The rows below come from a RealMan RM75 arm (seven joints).
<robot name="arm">
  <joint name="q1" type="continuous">
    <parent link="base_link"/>
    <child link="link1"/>
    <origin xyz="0 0 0.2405" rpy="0 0 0"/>
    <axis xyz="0 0 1"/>
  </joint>
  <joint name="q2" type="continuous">
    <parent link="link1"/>
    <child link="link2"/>
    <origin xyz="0 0 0" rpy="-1.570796 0 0"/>
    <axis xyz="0 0 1"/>
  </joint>
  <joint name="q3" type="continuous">
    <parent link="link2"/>
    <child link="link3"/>
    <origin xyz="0 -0.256 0" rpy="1.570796 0 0"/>
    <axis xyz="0 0 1"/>
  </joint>
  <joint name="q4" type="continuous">
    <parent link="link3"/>
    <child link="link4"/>
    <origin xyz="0 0 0" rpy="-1.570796 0 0"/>
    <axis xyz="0 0 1"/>
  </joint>
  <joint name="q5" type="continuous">
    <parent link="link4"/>
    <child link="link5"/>
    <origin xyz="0 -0.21 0" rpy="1.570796 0 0"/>
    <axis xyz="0 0 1"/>
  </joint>
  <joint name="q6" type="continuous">
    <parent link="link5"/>
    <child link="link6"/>
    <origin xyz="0 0 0" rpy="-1.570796 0 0"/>
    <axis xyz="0 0 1"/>
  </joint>
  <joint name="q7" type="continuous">
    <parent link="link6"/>
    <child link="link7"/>
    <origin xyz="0 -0.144 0" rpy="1.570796 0 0"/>
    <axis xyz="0 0 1"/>
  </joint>
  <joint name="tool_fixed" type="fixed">
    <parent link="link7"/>
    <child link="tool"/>
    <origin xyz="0 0 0" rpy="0 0 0"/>
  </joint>
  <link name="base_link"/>
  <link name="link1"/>
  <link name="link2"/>
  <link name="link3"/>
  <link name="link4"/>
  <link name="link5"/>
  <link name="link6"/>
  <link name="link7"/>
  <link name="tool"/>
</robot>
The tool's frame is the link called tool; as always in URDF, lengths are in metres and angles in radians. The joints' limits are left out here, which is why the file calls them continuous.
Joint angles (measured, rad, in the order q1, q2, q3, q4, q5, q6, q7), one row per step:
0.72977 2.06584 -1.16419 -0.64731 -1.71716 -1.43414 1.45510
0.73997 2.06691 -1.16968 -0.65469 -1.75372 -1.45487 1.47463
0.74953 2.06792 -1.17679 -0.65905 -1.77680 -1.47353 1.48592
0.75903 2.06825 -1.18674 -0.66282 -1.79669 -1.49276 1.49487
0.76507 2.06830 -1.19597 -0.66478 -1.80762 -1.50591 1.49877
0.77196 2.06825 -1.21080 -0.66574 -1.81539 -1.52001 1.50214
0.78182 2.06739 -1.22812 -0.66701 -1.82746 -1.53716 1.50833
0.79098 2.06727 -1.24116 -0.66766 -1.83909 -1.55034 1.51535
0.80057 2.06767 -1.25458 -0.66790 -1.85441 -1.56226 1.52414
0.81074 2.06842 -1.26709 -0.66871 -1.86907 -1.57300 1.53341
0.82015 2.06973 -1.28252 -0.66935 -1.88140 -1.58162 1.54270
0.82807 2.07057 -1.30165 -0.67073 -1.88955 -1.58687 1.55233
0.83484 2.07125 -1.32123 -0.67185 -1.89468 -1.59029 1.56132
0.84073 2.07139 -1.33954 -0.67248 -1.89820 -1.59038 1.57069
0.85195 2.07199 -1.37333 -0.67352 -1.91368 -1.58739 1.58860
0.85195 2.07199 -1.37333 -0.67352 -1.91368 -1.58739 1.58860
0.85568 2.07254 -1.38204 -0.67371 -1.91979 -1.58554 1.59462
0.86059 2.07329 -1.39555 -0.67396 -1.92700 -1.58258 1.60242
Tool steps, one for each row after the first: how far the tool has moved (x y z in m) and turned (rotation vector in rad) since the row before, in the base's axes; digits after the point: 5 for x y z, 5 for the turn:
-0.00156 -0.00293 -0.00231 -0.03442 -0.03023 0.01605
-0.00217 -0.00263 -0.00194 -0.02858 -0.02029 0.01738
-0.00214 -0.00284 -0.00184 -0.02896 -0.02002 0.01954
-0.00138 -0.00221 -0.00138 -0.02014 -0.01305 0.01491
-0.00177 -0.00284 -0.00195 -0.02423 -0.01357 0.01768
-0.00201 -0.00307 -0.00198 -0.02941 -0.01979 0.02096
-0.00171 -0.00231 -0.00169 -0.02388 -0.01765 0.01537
-0.00124 -0.00234 -0.00203 -0.02426 -0.02209 0.01415
-0.00158 -0.00198 -0.00187 -0.02218 -0.02134 0.01371
-0.00150 -0.00220 -0.00229 -0.02176 -0.02137 0.01308
-0.00133 -0.00211 -0.00237 -0.01928 -0.02083 0.01199
-0.00115 -0.00200 -0.00230 -0.01706 -0.01873 0.01040
-0.00083 -0.00140 -0.00205 -0.01258 -0.01747 0.00719
-0.00024 -0.00229 -0.00408 -0.02005 -0.04155 0.01490
0.00000 0.00000 0.00000 0.00000 0.00000 0.00000
-0.00007 -0.00044 -0.00123 -0.00444 -0.01303 0.00380
-0.00008 -0.00073 -0.00181 -0.00626 -0.01771 0.00590

